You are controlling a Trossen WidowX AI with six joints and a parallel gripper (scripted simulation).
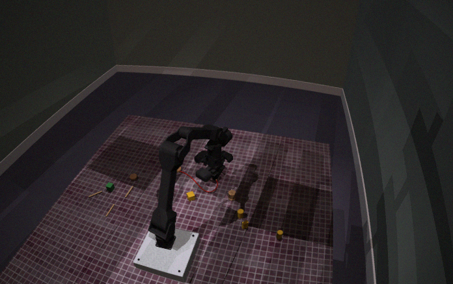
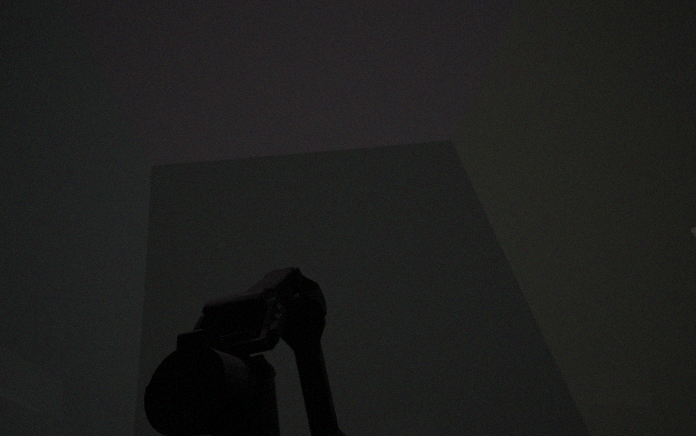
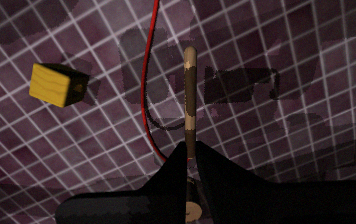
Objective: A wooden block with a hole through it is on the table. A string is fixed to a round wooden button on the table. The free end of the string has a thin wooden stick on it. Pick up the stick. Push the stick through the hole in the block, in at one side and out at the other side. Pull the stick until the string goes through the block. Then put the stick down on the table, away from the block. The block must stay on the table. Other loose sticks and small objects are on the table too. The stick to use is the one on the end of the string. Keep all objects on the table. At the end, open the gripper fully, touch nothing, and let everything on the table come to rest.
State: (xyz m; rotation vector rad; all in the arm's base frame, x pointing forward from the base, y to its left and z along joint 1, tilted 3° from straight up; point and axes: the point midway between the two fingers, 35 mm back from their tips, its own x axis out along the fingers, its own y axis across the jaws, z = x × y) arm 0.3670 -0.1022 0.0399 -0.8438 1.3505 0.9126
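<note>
My gripper tip is 10 mm short of the thin wooden stick and 10 mm to the right of it. Round my gripper tip: round wooden button: 70 mm ahead, 210 mm to the left, 50 mm below; yellow wooden block: 90 mm behind, 90 mm to the left, 40 mm below; wooden cylinder: 40 mm behind, 90 mm to the right, 40 mm below.
</note>
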